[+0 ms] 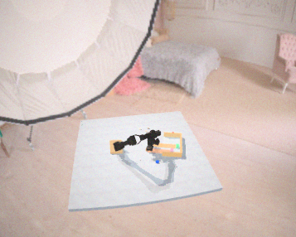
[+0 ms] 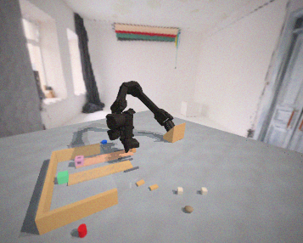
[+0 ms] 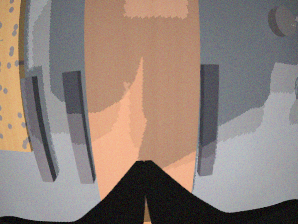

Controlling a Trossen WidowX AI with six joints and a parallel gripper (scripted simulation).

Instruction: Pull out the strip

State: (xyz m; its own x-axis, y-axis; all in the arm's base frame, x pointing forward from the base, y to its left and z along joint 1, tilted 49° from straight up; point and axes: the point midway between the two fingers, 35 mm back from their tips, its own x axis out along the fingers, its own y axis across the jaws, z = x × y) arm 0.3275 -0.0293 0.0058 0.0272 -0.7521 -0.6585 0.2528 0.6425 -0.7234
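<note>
The pale orange strip is 100 mm ahead of my gripper tip and 20 mm to the right of it. The rest, counted from my gripper tip: red cylinder (280 mm ahead, 240 mm to the left, 10 mm above); blue cylinder (40 mm ahead, 170 mm to the right); pink cube (210 mm ahead, 50 mm to the right, 10 mm above).
</note>
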